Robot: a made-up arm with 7 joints. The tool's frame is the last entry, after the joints. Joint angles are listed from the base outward. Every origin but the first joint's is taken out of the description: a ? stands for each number. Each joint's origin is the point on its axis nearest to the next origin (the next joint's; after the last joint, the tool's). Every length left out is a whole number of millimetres.
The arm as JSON. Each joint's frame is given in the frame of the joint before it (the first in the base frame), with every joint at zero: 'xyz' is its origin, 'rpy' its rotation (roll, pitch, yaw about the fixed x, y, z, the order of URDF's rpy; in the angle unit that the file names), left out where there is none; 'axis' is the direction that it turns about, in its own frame. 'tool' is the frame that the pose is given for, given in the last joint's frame.
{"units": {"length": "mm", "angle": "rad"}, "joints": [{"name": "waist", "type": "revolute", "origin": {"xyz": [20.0, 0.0, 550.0]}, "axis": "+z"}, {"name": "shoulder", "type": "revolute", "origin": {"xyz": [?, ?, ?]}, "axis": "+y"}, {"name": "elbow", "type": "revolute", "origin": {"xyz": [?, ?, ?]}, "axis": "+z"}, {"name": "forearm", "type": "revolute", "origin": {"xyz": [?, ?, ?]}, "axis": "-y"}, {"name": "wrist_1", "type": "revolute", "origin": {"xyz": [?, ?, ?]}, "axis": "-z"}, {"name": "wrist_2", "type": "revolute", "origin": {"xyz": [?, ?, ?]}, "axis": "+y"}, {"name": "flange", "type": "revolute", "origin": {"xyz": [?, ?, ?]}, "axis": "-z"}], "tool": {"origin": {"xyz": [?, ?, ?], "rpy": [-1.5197, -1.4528, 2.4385]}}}
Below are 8 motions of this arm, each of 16 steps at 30 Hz.
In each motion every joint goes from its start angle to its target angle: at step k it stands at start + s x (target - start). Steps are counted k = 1, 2, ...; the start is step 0. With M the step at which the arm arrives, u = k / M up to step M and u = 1 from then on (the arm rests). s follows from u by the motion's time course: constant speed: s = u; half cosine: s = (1 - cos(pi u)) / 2; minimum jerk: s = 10 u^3 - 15 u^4 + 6 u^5.
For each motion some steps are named. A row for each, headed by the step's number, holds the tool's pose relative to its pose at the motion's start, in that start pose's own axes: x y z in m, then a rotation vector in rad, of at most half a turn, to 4 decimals.
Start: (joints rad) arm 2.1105 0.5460 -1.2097 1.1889 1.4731 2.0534 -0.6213
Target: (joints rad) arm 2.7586 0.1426 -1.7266 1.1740 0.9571 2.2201 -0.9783
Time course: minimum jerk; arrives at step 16
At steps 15, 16:
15: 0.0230 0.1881 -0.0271 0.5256 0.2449 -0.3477
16: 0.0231 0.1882 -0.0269 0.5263 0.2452 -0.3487

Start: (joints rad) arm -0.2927 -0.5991 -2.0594 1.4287 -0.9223 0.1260 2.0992
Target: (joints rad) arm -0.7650 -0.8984 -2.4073 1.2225 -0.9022 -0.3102 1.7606
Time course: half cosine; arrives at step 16
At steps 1, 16:
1: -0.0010 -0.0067 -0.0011 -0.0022 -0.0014 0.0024
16: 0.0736 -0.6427 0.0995 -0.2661 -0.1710 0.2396

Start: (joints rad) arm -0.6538 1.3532 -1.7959 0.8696 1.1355 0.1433 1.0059
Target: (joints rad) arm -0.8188 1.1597 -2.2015 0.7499 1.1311 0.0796 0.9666
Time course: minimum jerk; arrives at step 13
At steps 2, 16:
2: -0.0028 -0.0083 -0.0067 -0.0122 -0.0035 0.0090
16: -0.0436 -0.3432 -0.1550 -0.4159 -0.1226 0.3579

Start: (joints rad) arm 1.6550 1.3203 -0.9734 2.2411 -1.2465 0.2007 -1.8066
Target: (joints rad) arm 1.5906 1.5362 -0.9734 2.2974 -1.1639 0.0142 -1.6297
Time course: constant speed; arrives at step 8
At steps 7, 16:
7: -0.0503 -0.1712 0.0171 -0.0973 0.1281 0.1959
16: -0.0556 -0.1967 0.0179 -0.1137 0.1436 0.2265

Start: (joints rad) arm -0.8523 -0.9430 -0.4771 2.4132 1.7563 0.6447 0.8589
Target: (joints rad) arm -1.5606 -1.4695 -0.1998 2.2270 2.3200 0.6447 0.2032
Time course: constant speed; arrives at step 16
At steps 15, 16:
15: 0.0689 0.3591 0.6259 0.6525 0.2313 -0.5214
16: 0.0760 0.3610 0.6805 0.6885 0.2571 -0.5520

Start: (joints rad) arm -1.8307 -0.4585 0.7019 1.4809 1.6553 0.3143 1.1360
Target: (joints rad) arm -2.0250 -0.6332 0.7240 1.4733 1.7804 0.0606 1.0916
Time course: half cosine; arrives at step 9
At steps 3, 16:
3: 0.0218 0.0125 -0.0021 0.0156 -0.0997 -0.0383
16: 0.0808 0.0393 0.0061 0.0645 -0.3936 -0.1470

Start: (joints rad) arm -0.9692 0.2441 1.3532 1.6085 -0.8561 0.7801 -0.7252
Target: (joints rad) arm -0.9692 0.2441 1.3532 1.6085 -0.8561 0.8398 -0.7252
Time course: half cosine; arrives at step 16
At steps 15, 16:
15: -0.0026 0.0046 -0.0003 -0.0002 -0.0043 -0.0590
16: -0.0026 0.0046 -0.0003 -0.0002 -0.0044 -0.0595

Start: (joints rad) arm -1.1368 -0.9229 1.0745 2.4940 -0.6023 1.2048 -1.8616
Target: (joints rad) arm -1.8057 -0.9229 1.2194 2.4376 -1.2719 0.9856 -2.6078
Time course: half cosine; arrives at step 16
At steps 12, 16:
12: -0.3500 -0.1670 -0.1688 1.3108 -0.2512 -0.6297
16: -0.4112 -0.1793 -0.2130 1.5468 -0.3329 -0.7163

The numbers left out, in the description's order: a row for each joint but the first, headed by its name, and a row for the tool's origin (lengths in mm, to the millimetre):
shoulder: 20.0 20.0 0.0
elbow: -10.0 0.0 430.0
forearm: 50.0 -40.0 0.0
wrist_1: 120.0 0.0 -610.0
wrist_2: -10.0 0.0 0.0
flange: 60.0 0.0 -70.0
tool: 10.0 20.0 0.0

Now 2 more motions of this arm.
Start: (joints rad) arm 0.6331 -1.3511 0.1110 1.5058 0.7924 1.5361 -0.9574
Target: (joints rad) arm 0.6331 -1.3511 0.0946 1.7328 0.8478 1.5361 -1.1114
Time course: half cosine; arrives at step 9
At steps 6, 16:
6: 0.0851 -0.0113 -0.0773 0.2270 -0.0244 0.1354
16: 0.1131 -0.0107 -0.1036 0.3040 -0.0291 0.1795

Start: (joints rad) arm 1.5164 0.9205 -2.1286 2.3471 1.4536 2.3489 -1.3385
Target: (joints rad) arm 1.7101 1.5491 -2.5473 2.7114 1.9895 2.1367 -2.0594
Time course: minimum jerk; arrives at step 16
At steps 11, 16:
11: -0.4638 -0.1572 -0.4504 1.1875 0.1454 -0.3687
16: -0.6012 -0.1354 -0.5328 1.4438 0.1100 -0.4966

